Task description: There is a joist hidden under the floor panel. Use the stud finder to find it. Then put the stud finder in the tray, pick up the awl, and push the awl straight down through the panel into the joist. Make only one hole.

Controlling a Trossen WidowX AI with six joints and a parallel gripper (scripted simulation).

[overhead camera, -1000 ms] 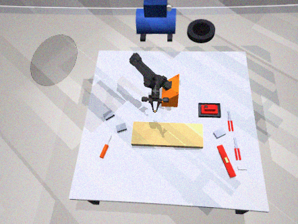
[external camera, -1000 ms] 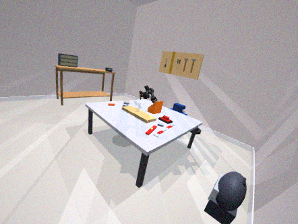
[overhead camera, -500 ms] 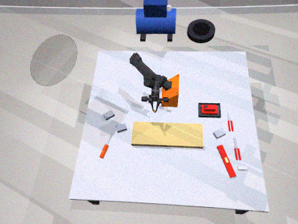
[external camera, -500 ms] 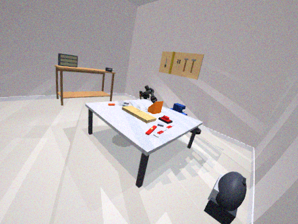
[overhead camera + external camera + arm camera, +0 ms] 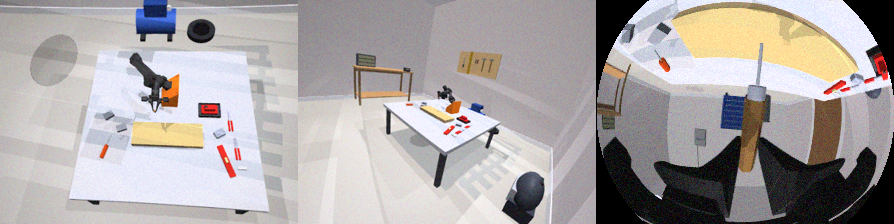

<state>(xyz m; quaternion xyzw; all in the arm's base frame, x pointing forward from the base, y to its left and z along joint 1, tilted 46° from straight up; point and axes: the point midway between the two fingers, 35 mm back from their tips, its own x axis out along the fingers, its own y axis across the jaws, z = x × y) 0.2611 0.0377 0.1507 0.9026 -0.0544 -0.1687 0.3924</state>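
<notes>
Right now my gripper tip is 2 cm past the awl and 3 cm above it. From my gripper tip the other things lie so: red stud finder: 16 cm behind, 39 cm to the left, 19 cm below; red level: 23 cm ahead, 51 cm to the left, 22 cm below; black tray: 16 cm behind, 40 cm to the left, 22 cm below.
</notes>
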